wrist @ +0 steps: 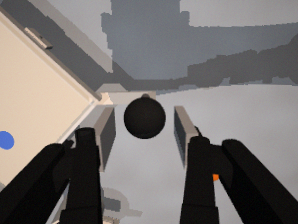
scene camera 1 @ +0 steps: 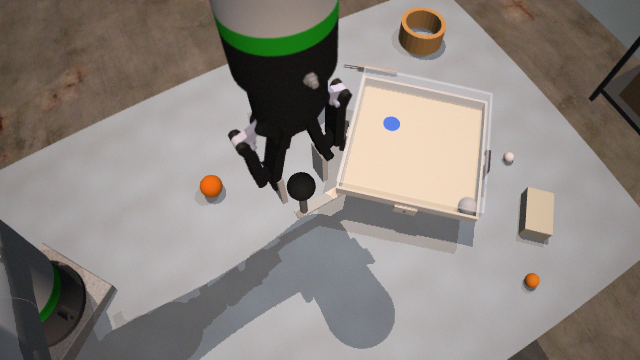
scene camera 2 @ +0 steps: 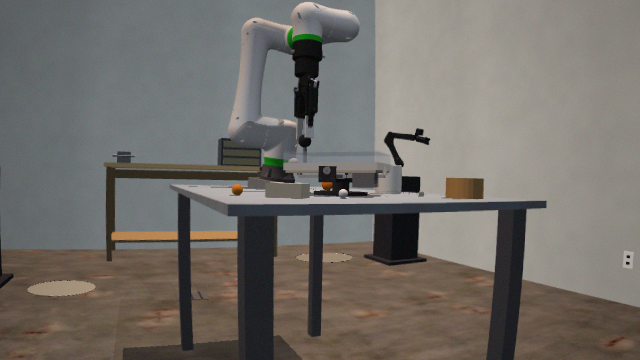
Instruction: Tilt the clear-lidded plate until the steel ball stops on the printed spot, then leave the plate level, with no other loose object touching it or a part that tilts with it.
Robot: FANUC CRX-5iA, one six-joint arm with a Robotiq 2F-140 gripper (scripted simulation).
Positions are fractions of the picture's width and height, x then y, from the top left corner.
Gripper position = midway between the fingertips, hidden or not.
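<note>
There is a block (scene camera 1: 0.84,0.58) here; in the wrist view the block is out of frame. I also see a clear-lidded plate (scene camera 1: 0.66,0.40), and the wrist view shows me that plate (wrist: 0.17,0.45) as well. My own gripper (scene camera 1: 0.47,0.51) (scene camera 2: 0.48,0.38) (wrist: 0.48,0.54) is visible to me in the wrist view and both from scene camera 1 and from scene camera 2.
</note>
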